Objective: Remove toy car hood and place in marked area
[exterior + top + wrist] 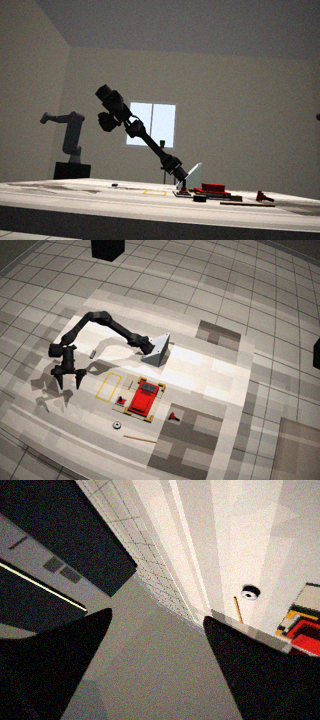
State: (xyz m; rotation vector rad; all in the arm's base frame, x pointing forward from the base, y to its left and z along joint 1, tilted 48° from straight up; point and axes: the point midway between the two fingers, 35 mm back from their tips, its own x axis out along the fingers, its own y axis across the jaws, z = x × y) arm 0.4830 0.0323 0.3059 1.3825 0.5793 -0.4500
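Right now the hood is 20 cm behind my gripper tip, 30 cm to the left of it and 19 cm below it. From my gripper tip the other things lie so: thin wooden stick (1 cm behind, 38 cm to the left, 23 cm below).
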